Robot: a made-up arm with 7 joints.
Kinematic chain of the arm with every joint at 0, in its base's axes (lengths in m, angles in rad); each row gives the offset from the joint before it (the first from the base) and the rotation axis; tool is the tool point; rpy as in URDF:
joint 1: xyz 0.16 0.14 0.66 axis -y
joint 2: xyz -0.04 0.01 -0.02 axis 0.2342 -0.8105 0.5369
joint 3: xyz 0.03 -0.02 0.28 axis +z
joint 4: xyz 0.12 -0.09 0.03 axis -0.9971 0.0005 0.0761
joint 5: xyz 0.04 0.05 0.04 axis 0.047 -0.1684 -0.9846
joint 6: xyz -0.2 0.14 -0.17 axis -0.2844 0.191 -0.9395
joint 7: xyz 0 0.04 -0.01 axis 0.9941 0.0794 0.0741
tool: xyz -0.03 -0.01 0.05 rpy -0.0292 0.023 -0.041
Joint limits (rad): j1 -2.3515..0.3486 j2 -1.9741..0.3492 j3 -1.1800..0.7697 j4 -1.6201..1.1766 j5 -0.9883..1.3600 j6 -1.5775..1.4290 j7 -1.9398..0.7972
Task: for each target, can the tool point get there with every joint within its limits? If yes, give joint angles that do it. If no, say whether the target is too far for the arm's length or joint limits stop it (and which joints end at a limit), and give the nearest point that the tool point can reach.
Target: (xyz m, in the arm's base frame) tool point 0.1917 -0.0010 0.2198
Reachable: yes | joints -1.7990 -0.7246 -0.9745 -0.4995 0.9803 -0.3479 0.0217
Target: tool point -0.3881 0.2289 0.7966
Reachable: no: joint limits stop it (at a limit: joint 1, joint 2, joint 3, joint 5, joint 7) | nearest point -0.3334 0.1824 0.7603 | short by 0.080 m
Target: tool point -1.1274 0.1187 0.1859
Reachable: no: too far | nearest point -0.4553 0.0211 0.3648 | short by 0.702 m
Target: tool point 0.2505 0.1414 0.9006
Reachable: yes | joints -1.0504 0.1113 -0.5168 0.0617 -0.4187 -1.1828 -0.2797
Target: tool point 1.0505 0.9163 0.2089
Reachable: no: too far | nearest point 0.7074 0.4596 0.3827 | short by 0.597 m
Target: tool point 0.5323 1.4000 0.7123
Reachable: no: too far | nearest point 0.4880 0.5706 0.7061 | short by 0.831 m
